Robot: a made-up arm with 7 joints. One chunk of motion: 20 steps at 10 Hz.
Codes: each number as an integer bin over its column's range. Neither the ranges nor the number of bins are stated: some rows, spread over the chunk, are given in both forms.
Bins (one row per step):
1: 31 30 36 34 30 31 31
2: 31 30 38 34 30 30 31
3: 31 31 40 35 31 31 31
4: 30 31 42 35 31 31 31
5: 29 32 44 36 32 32 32
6: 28 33 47 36 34 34 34
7: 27 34 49 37 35 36 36
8: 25 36 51 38 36 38 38
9: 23 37 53 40 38 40 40
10: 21 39 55 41 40 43 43
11: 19 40 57 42 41 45 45
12: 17 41 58 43 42 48 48
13: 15 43 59 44 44 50 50
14: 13 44 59 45 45 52 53
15: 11 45 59 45 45 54 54
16: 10 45 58 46 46 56 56
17: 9 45 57 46 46 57 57
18: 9 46 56 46 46 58 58
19: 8 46 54 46 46 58 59
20: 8 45 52 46 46 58 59
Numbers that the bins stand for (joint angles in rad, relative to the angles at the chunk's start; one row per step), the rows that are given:
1: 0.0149 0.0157 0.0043 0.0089 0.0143 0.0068 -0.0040
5: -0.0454 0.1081 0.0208 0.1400 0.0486 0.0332 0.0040
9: -0.2263 0.3390 0.0394 0.4022 0.1514 0.2440 0.0675
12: -0.4073 0.5238 0.0497 0.5989 0.2200 0.4548 0.1310
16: -0.6184 0.7086 0.0497 0.7956 0.2886 0.6656 0.1944
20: -0.6787 0.7086 0.0373 0.7956 0.2886 0.7183 0.2183
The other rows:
2: 0.0149 0.0157 0.0084 0.0089 0.0143 -0.0195 -0.0040
3: 0.0149 0.0619 0.0125 0.0744 0.0314 0.0068 -0.0040
4: -0.0152 0.0619 0.0167 0.0744 0.0314 0.0068 -0.0040
6: -0.0756 0.1543 0.0270 0.1400 0.0829 0.0859 0.0198
7: -0.1057 0.2005 0.0311 0.2056 0.1000 0.1386 0.0357
8: -0.1660 0.2929 0.0352 0.2711 0.1171 0.1913 0.0516
10: -0.2867 0.4314 0.0435 0.4678 0.1857 0.3230 0.0913
11: -0.3470 0.4776 0.0476 0.5333 0.2029 0.3757 0.1071
13: -0.4676 0.6162 0.0517 0.6644 0.2543 0.5075 0.1468
14: -0.5279 0.6624 0.0517 0.7300 0.2714 0.5602 0.1706
15: -0.5883 0.7086 0.0517 0.7300 0.2714 0.6129 0.1786
17: -0.6486 0.7086 0.0476 0.7956 0.2886 0.6919 0.2024
18: -0.6486 0.7548 0.0456 0.7956 0.2886 0.7183 0.2103
19: -0.6787 0.7548 0.0414 0.7956 0.2886 0.7183 0.2183

